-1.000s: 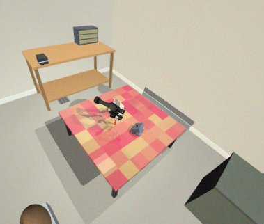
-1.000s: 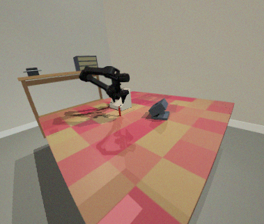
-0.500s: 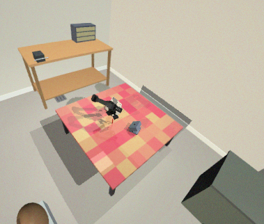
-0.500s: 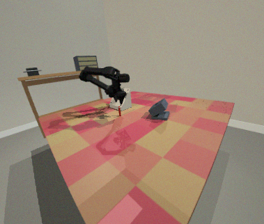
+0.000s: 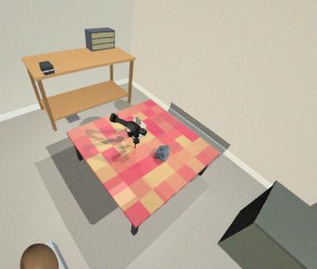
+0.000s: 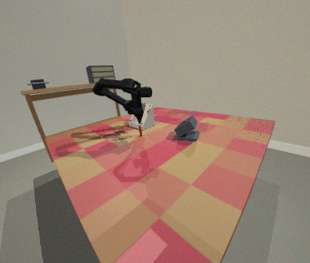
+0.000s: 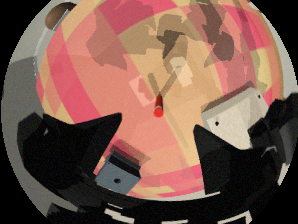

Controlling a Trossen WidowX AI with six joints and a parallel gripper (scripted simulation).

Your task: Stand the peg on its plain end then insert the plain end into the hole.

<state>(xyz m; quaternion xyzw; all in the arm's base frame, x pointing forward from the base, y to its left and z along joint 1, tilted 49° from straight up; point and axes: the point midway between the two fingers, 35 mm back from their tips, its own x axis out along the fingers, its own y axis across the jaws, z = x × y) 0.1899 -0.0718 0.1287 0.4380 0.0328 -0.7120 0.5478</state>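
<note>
Right now my gripper tip is 5 cm above the red peg. Also, from my gripper tip: grey-blue sloped panel: 25 cm ahead, 17 cm to the left, 4 cm below.
</note>
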